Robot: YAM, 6 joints.
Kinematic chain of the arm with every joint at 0, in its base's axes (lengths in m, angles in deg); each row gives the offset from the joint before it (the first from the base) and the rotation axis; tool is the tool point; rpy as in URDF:
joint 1: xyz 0 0 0.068 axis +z
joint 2: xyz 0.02 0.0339 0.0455 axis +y
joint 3: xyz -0.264 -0.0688 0 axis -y
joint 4: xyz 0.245 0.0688 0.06 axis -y
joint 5: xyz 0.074 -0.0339 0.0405 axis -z
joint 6: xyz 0.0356 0 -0.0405 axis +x
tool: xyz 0 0 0 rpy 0 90 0
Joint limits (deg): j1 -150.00..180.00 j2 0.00..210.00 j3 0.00..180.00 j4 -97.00..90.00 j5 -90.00..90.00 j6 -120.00..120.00
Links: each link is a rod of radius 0.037 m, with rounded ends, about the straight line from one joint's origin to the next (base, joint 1, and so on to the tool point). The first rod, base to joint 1, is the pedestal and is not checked.
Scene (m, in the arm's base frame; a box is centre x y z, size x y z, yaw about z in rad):
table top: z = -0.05
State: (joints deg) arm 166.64 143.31 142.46 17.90 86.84 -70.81
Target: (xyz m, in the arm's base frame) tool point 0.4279 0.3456 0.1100
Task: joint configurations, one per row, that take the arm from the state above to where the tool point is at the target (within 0.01 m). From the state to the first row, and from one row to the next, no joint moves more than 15 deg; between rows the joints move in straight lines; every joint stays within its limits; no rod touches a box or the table.
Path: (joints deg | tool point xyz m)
1: 152.86 144.15 139.28 17.13 87.19 -70.81 | -0.4796 0.2858 0.3232
2: 139.08 144.99 136.11 16.36 87.54 -70.81 | -0.4017 0.3953 0.2963
3: 125.31 145.83 132.93 15.59 87.89 -70.81 | -0.2980 0.4823 0.2691
4: 111.53 146.67 129.76 14.81 88.24 -70.81 | -0.1752 0.5409 0.2419
5: 97.75 147.51 126.58 14.04 88.60 -70.81 | -0.0412 0.5669 0.2148
6: 83.97 148.35 123.40 13.27 88.95 -70.81 | 0.0948 0.5584 0.1880
7: 70.19 149.19 120.23 12.50 89.30 -70.81 | 0.2238 0.5162 0.1615
8: 56.42 150.03 117.05 11.73 89.65 -70.81 | 0.3372 0.4436 0.1354
9: 42.64 150.87 113.88 10.96 90.00 -70.81 | 0.4279 0.3456 0.1101

